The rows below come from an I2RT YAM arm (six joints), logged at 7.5 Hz.
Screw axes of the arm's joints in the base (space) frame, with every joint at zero. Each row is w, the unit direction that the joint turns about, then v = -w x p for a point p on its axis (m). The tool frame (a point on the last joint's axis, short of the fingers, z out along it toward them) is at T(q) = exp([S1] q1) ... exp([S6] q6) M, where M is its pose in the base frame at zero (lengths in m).
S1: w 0 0 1 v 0 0 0
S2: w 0 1 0 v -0.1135 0 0.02
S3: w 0 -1 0 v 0.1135 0 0.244
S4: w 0 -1 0 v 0.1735 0 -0.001
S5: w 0 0 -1 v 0 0.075 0
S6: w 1 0 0 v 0 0.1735 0
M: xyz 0.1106 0 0.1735 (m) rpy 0 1.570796 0 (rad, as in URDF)
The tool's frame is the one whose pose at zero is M.
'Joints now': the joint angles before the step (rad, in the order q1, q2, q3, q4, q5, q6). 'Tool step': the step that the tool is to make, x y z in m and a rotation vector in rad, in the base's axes. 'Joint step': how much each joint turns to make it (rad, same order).
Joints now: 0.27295 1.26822 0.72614 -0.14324 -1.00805 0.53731
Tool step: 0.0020 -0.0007 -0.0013 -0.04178 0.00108 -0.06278
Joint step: 0.00113 -0.00007 -0.00014 0.00159 0.07477 0.01677
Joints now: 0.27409 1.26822 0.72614 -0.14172 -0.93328 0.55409
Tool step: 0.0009 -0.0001 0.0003 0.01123 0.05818 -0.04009
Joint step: -0.00012 0.00023 0.00003 0.00811 0.01439 0.07617
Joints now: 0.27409 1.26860 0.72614 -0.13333 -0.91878 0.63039
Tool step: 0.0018 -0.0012 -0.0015 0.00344 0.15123 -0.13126
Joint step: 0.00021 -0.00007 -0.00002 -0.00295 0.07493 0.18368
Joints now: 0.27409 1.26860 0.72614 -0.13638 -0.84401 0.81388
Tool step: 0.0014 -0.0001 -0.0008 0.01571 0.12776 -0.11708
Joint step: 0.00414 -0.00008 0.00004 0.00252 0.06327 0.16704
